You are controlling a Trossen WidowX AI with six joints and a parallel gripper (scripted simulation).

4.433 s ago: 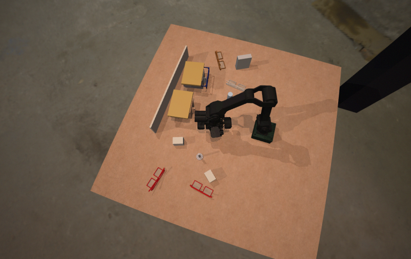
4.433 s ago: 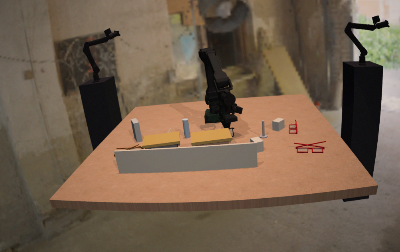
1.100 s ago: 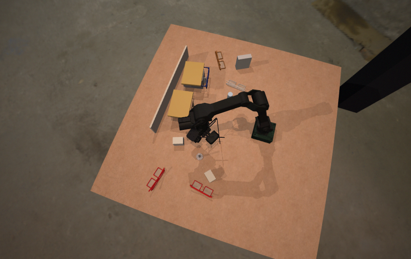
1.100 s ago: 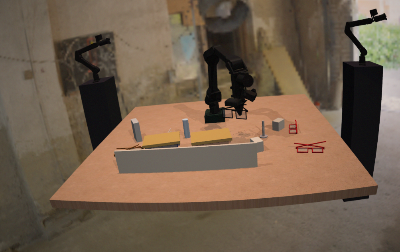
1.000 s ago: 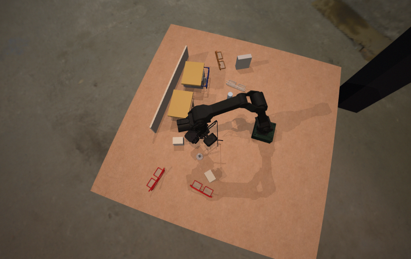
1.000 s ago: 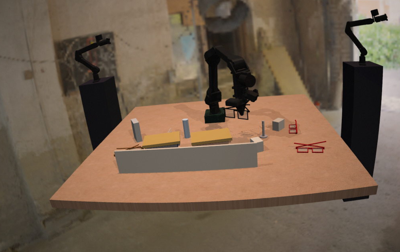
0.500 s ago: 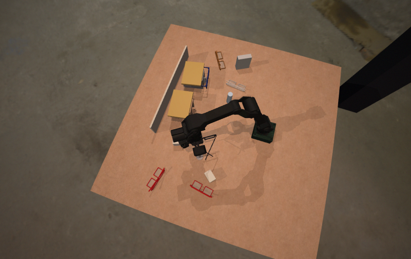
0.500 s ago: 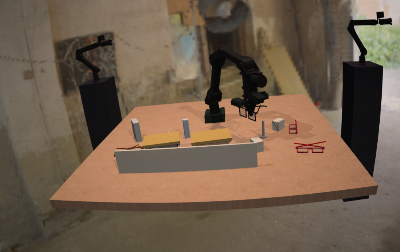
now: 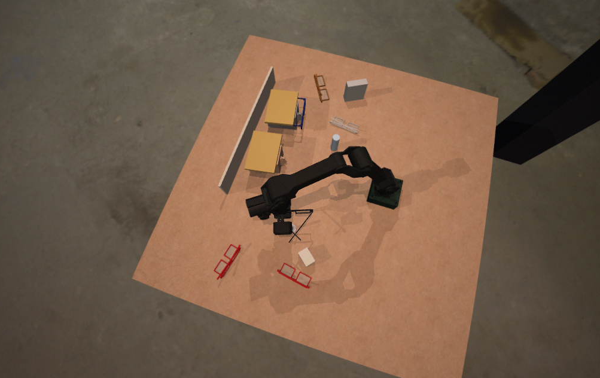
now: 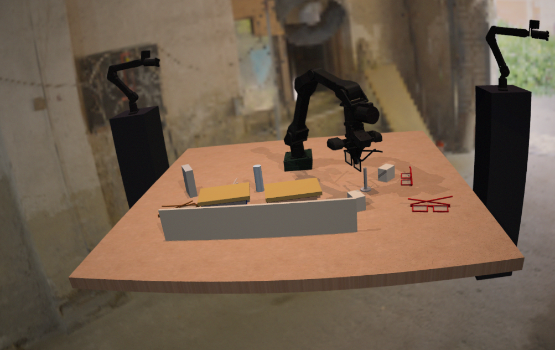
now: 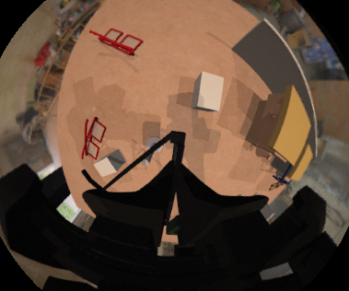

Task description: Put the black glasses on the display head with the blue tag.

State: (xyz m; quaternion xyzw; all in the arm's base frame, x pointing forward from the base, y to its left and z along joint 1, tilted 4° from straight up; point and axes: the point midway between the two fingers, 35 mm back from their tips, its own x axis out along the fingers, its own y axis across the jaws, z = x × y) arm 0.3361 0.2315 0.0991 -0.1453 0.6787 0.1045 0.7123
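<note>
My gripper tip is now 30 mm past the grey post stand, 30 mm to the right of it and 90 mm above it. The rest, counted from my gripper tip: grey block 120 mm behind, 650 mm to the right, 60 mm below; long wall 270 mm ahead, 320 mm to the right, 60 mm below.
</note>
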